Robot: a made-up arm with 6 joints.
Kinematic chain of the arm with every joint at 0, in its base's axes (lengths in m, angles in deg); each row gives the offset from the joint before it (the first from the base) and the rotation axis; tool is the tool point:
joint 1: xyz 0 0 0.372 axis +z
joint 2: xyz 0 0 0 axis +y
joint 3: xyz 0 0 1.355 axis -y
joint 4: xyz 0 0 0 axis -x
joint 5: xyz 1.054 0 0 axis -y
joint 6: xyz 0 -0.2 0 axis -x
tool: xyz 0 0 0
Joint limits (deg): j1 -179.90..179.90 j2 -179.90..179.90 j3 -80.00..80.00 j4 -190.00..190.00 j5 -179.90..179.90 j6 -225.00..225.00
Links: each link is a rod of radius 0.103 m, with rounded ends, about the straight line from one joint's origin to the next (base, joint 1, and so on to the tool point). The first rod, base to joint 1, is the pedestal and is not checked.
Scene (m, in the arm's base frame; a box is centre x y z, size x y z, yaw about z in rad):
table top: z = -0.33
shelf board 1: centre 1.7 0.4 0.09 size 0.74 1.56 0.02 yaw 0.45
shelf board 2: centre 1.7 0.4 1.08 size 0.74 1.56 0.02 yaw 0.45
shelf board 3: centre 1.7 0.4 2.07 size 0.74 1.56 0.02 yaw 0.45
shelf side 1: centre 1.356 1.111 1.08 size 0.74 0.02 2 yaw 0.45
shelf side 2: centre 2.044 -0.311 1.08 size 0.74 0.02 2 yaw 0.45
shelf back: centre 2.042 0.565 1.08 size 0.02 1.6 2 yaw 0.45
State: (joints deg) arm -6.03 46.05 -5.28 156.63 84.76 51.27
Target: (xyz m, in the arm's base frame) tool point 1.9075 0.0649 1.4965
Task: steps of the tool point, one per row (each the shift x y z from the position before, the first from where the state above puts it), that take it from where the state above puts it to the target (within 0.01 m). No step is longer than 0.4 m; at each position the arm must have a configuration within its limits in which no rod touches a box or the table.
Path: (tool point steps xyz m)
1: -0.1639 -0.1208 -0.0049
2: -0.1825 -0.0880 -0.0001
3: -0.1946 -0.0526 0.0051
4: 0.1268 -0.0226 0.2694
5: 0.0514 0.0092 0.3281
6: -0.0433 0.0417 0.3597
7: 0.2271 0.0594 0.0301
8: 0.2061 0.0996 -0.0006
9: 0.1745 0.1346 -0.0294

